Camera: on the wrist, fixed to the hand. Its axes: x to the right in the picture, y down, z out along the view.
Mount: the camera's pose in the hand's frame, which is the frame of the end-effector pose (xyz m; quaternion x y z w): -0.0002 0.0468 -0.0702 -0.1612 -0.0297 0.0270 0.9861
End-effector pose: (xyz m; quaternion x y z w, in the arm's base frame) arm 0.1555 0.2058 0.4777 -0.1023 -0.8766 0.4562 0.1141
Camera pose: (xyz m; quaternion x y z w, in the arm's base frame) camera 0.1798 0.2866 0.4783 -0.1294 -0.9386 0.3147 0.0577
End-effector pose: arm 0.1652 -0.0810 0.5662 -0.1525 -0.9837 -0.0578 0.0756
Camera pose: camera 0.1890 -0.0463 0.6393 -0.1908 -0.9589 -0.2090 0.0223
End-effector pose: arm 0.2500 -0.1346 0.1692 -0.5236 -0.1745 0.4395 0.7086
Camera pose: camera 0.2790 -0.1730 0.0999 -0.6222 -0.2498 0.4400 0.5973
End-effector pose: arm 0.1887 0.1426 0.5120 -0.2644 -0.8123 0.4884 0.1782
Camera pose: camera 0.2393 0.2095 0.5027 -0.2969 -0.8779 0.3633 0.0958
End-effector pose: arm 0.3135 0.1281 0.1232 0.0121 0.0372 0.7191 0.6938
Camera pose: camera 0.2620 0.1237 0.0565 -0.0775 -0.1002 0.7335 0.6678
